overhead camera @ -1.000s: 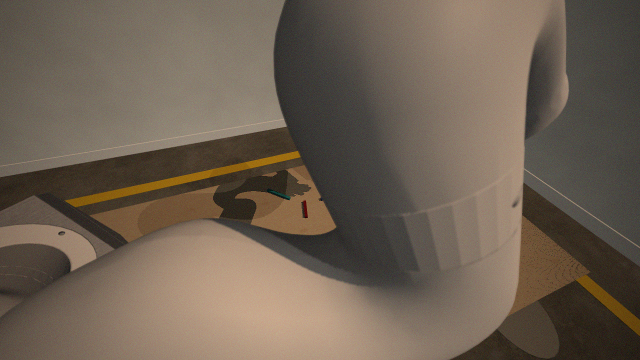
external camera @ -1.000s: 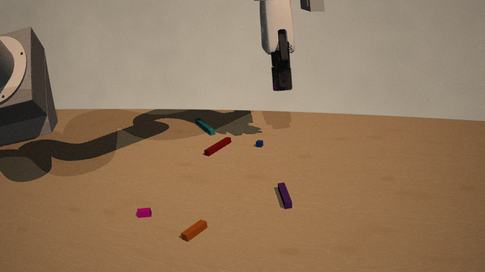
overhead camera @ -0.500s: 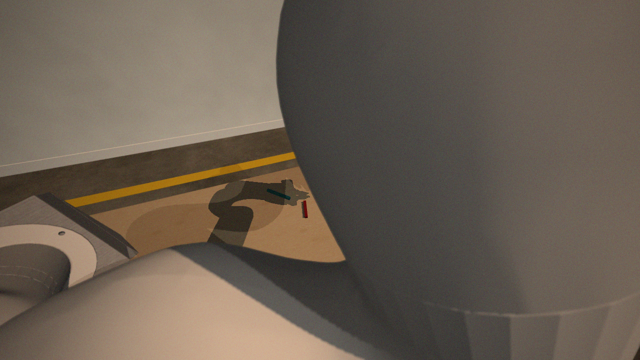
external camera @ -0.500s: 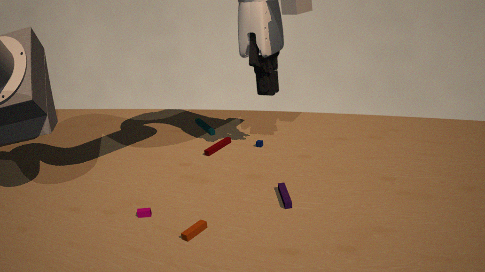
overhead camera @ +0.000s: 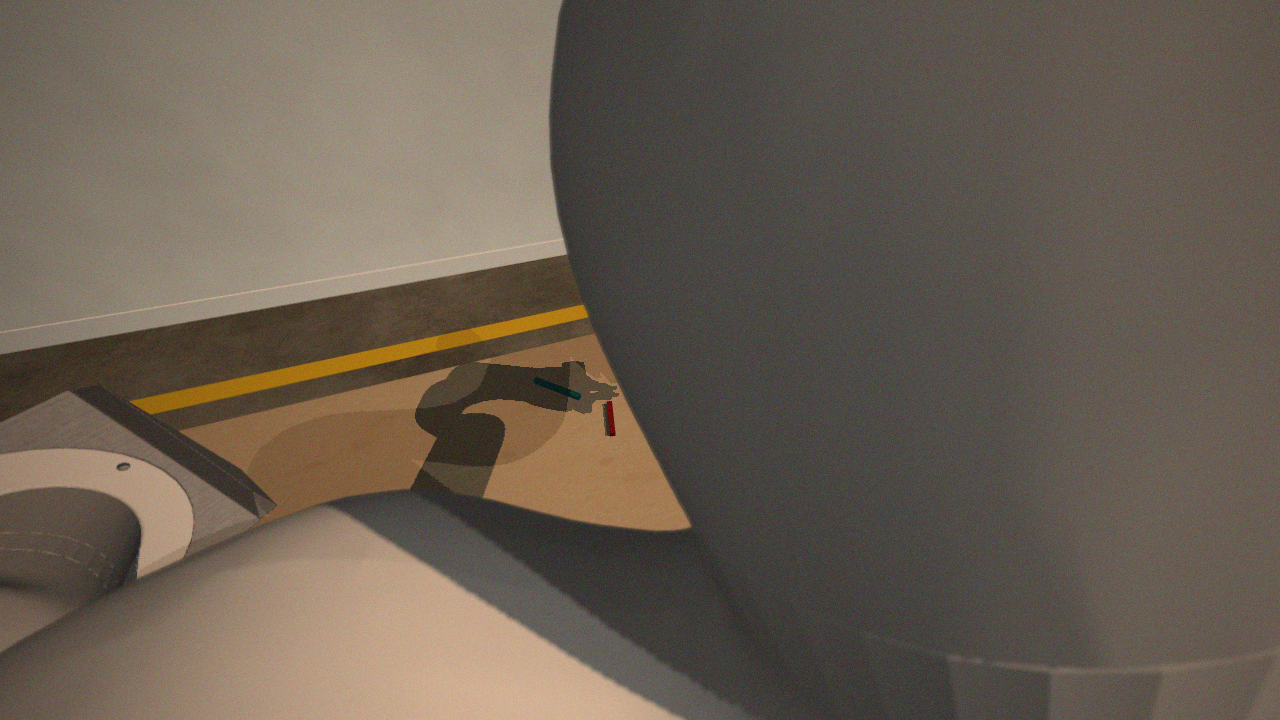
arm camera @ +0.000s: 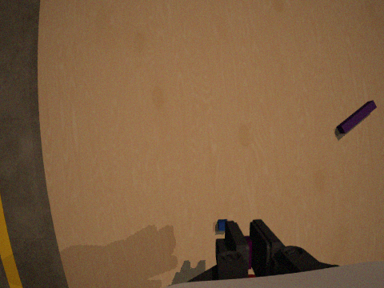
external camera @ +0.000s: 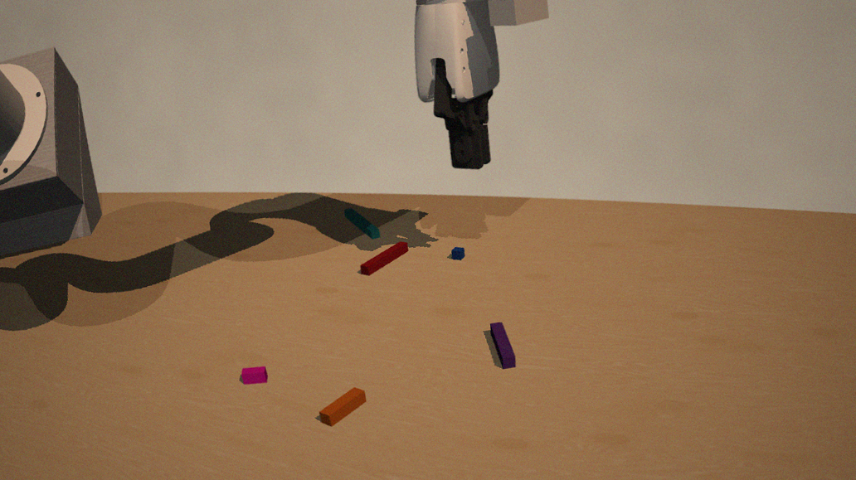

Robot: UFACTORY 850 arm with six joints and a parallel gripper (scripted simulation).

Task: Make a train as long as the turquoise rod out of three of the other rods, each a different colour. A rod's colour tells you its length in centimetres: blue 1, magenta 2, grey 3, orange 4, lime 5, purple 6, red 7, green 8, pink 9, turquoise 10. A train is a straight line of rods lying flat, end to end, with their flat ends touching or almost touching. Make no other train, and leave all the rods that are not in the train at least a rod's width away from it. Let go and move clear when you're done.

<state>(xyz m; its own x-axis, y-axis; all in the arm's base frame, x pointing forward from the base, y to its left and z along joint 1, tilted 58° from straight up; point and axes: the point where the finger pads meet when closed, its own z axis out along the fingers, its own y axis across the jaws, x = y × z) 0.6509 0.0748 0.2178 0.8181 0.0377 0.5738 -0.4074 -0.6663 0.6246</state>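
Now: the blue rod 120 mm below my hand, 20 mm behind it and 10 mm to the left of it. Round my hand: purple rod 190 mm to the right, 120 mm below, 10 mm ahead; red rod 120 mm below, 100 mm behind, 20 mm to the left; turquoise rod 140 mm to the left, 140 mm behind, 120 mm below.
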